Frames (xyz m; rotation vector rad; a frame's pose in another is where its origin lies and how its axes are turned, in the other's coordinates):
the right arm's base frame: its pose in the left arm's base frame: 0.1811 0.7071 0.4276 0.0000 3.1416 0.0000
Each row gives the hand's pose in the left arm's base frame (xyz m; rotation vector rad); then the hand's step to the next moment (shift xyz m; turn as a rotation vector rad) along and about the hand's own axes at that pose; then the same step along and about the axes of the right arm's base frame.
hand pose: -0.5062 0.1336 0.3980 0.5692 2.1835 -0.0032
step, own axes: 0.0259 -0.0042 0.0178 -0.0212 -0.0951 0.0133
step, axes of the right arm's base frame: 0.0021 0.0030 0.0315 0.0168 -0.0963 0.0109
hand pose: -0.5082 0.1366 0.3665 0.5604 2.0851 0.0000
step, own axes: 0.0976 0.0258 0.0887 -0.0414 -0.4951 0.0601
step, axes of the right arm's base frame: -0.0374 0.0420 0.1221 0.1260 -0.4723 0.1070
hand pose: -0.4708 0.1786 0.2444 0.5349 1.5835 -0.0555
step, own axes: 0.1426 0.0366 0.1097 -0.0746 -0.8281 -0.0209
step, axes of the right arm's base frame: -0.1171 0.0366 0.1366 0.3239 -0.7488 0.1616
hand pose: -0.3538 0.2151 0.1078 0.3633 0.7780 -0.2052
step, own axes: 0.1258 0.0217 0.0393 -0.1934 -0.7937 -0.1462
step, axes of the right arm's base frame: -0.1198 -0.0014 0.0590 0.4768 -0.6624 0.1503
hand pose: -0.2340 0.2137 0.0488 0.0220 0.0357 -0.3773
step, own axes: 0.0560 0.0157 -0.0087 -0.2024 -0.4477 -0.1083
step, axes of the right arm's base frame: -0.0575 -0.0058 0.0106 0.3564 -0.3386 0.1070
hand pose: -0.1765 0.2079 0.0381 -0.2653 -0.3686 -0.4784
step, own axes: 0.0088 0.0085 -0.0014 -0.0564 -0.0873 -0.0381
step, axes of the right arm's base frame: -0.0118 0.0033 -0.0009 0.0787 -0.0649 0.0430
